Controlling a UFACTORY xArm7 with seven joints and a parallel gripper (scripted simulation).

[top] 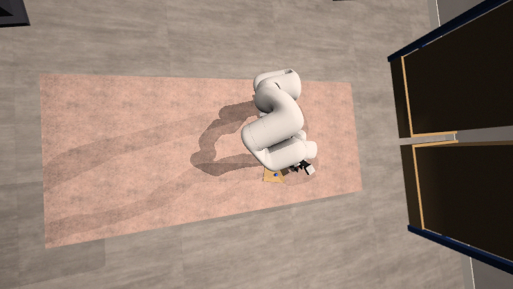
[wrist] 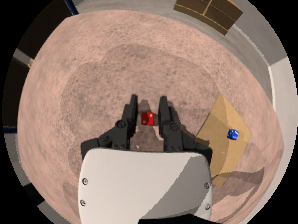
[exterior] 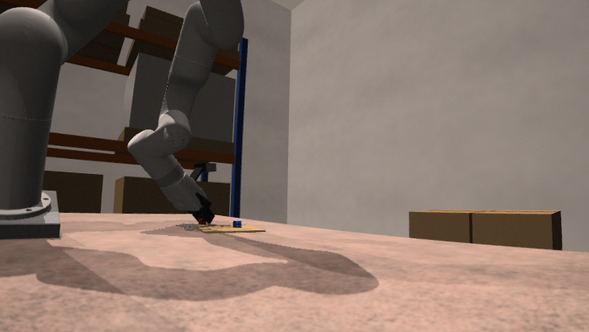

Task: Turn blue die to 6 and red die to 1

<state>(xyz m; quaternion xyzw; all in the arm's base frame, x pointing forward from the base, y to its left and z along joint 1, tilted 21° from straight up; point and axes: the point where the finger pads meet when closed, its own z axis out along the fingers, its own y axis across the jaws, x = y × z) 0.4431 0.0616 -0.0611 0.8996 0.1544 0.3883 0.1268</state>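
Right now my hand is 20 mm above the red die. Also, from my hand: tan mat (150 mm to the right, 20 mm below, 20 mm behind); blue die (150 mm to the right, 10 mm below); white die (110 mm to the right, 110 mm behind, 20 mm below).
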